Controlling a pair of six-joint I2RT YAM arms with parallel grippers.
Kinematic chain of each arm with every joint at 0, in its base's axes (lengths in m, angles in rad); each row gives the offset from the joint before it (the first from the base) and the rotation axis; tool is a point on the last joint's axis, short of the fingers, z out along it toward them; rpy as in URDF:
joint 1: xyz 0 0 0.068 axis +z
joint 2: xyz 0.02 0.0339 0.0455 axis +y
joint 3: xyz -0.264 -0.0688 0 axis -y
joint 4: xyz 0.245 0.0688 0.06 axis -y
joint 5: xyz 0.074 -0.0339 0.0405 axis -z
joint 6: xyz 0.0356 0 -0.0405 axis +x
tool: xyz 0 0 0 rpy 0 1.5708 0
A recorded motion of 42 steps. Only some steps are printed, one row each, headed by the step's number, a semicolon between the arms.
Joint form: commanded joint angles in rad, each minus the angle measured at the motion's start. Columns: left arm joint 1, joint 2, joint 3, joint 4, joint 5, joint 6; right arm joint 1, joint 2, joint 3, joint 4, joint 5, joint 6.
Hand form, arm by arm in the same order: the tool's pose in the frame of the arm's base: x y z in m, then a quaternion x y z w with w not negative. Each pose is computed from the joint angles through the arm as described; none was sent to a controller.
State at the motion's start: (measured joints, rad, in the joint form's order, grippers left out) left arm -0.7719 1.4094 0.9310 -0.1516 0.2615 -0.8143; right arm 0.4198 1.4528 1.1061 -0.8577 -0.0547 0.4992
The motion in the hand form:
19: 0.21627 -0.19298 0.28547 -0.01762 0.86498 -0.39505 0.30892; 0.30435 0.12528 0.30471 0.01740 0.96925 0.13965 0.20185
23: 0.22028 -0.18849 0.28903 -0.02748 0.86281 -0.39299 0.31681; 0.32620 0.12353 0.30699 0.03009 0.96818 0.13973 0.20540
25: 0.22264 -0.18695 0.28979 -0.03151 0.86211 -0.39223 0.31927; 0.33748 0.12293 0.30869 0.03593 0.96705 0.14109 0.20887
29: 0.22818 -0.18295 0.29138 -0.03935 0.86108 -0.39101 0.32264; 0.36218 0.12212 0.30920 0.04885 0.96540 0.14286 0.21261
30: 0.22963 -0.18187 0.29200 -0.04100 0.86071 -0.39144 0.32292; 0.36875 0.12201 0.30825 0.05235 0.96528 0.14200 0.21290
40: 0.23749 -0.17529 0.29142 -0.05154 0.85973 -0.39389 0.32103; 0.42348 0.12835 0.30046 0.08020 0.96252 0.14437 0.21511
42: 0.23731 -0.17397 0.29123 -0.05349 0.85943 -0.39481 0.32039; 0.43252 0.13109 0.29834 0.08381 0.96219 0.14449 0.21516
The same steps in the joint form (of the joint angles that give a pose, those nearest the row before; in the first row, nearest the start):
19: 0.0621 -0.1285 0.0061 -0.0315 -0.1081 -0.0245; -0.0399 0.1438 0.3456 -0.0813 -0.0434 -0.0590
23: 0.0823 -0.1312 0.0153 -0.0353 -0.1127 -0.0254; -0.0683 0.2178 0.4324 -0.0887 -0.0480 -0.0597
25: 0.0916 -0.1286 0.0193 -0.0345 -0.1127 -0.0258; -0.0809 0.2558 0.4805 -0.0916 -0.0510 -0.0591
29: 0.1149 -0.1224 0.0291 -0.0358 -0.1059 -0.0249; -0.1049 0.3439 0.5858 -0.1012 -0.0566 -0.0544
30: 0.1214 -0.1208 0.0323 -0.0367 -0.1018 -0.0249; -0.1104 0.3685 0.6128 -0.1039 -0.0557 -0.0528
40: 0.1584 -0.1108 0.0372 -0.0325 -0.0749 -0.0280; -0.1344 0.5944 0.8909 -0.1496 -0.0560 -0.0185
42: 0.1621 -0.1145 0.0336 -0.0323 -0.0717 -0.0308; -0.1341 0.6377 0.9477 -0.1624 -0.0542 -0.0111

